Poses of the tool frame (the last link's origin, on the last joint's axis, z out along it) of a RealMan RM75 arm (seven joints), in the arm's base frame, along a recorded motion.
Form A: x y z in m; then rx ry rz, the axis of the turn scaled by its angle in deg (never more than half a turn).
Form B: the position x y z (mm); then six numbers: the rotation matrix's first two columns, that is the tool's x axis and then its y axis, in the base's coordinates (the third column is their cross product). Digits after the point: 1 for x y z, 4 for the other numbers.
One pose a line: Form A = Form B
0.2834 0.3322 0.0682 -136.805 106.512 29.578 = 283.4 332.2 68.2 0.2110 -0.9288 -0.3047 -0.9529 -0.2649 0.1476
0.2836 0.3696 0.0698 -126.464 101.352 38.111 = 283.6 369.6 69.8 0.1657 -0.8586 -0.4852 -0.9655 -0.2414 0.0974
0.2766 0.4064 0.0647 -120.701 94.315 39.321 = 276.6 406.4 64.7 0.1950 -0.7851 -0.5879 -0.9702 -0.2424 0.0018
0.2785 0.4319 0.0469 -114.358 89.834 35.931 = 278.5 431.9 46.9 0.2223 -0.7328 -0.6431 -0.9742 -0.1938 -0.1159
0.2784 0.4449 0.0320 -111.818 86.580 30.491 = 278.4 444.9 32.0 0.2690 -0.7181 -0.6419 -0.9618 -0.1655 -0.2179
